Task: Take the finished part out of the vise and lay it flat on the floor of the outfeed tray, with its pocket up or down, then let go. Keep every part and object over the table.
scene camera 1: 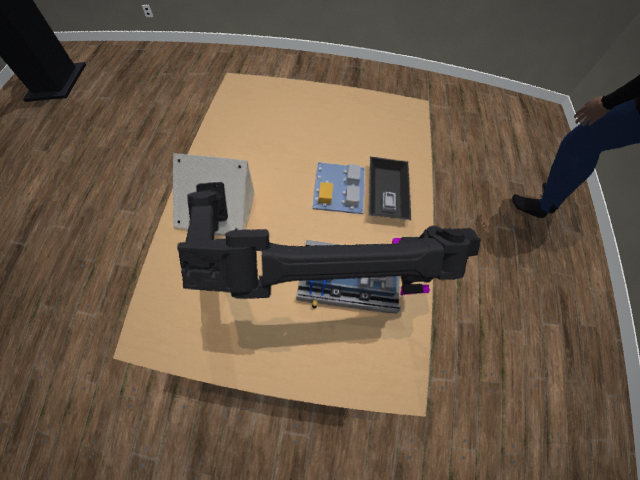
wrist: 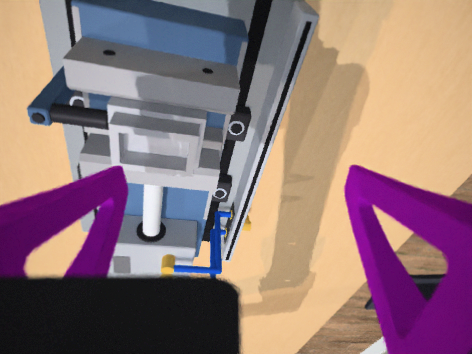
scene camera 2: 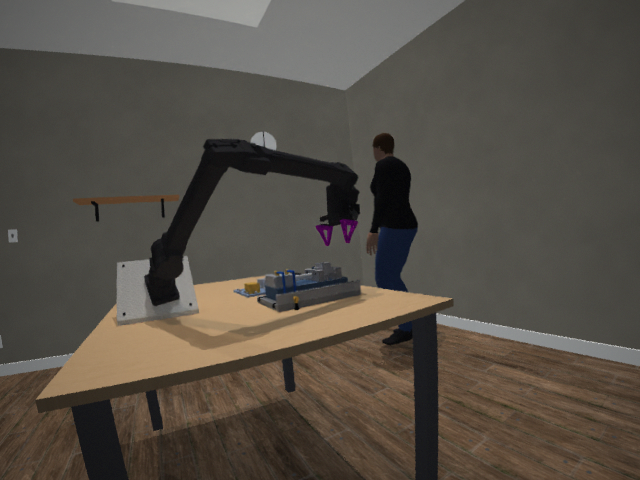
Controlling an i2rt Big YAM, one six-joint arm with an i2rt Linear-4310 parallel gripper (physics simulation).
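Places are measured from the arm's base along level axes (x left, y back, z up), in centimetres.
Pixels of known places: gripper, fingertip midpoint: [scene camera 1: 399,276] [wrist: 236,178] [scene camera 2: 337,244]; arm's base, link origin: [scene camera 1: 212,201] [scene camera 2: 161,288].
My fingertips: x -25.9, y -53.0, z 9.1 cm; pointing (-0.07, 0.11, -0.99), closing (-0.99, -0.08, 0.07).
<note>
Ahead of a thing's pixels: the offset from my fingertips to its middle. "pt": to the spot under its first point.
The finished part {dz -7.7, dx +4.5, dy +3.4 cm} [wrist: 159,123], a light grey rectangular block with its pocket up, sits between the grey jaws of the vise {dz -12.5, dx +5.2, dy +10.1 cm} [scene camera 1: 351,303] [scene camera 2: 320,297] [wrist: 150,75]. Whether the jaws press on it cannot be told. My gripper [scene camera 1: 406,265] [scene camera 2: 337,242] [wrist: 236,178] is open and empty, with purple fingers pointing down, high above the vise's right end. In the wrist view the part lies left of the midpoint between the fingertips. The black outfeed tray {pt dz -16.3, dx +42.8, dy -5.8 cm} [scene camera 1: 390,175] stands behind the vise in scene camera 1 and holds a similar grey part {dz -14.5, dx +30.7, dy -3.6 cm} [scene camera 1: 389,200] near its near end.
A blue plate {dz -17.1, dx +37.4, dy +12.6 cm} [scene camera 1: 336,176] with two grey blocks {dz -14.9, dx +41.4, dy +8.0 cm} [scene camera 1: 353,173] and a yellow block {dz -14.9, dx +33.4, dy +17.6 cm} [scene camera 1: 325,192] [scene camera 2: 251,287] lies left of the tray. A black handle {pt dz -8.0, dx +9.4, dy +2.2 cm} [wrist: 77,116] sticks out beside the part. Blue hoses {pt dz -9.0, dx +0.0, dy +18.5 cm} [wrist: 216,250] rise at the vise's end. A person [scene camera 1: 568,160] [scene camera 2: 393,196] stands beyond the table.
</note>
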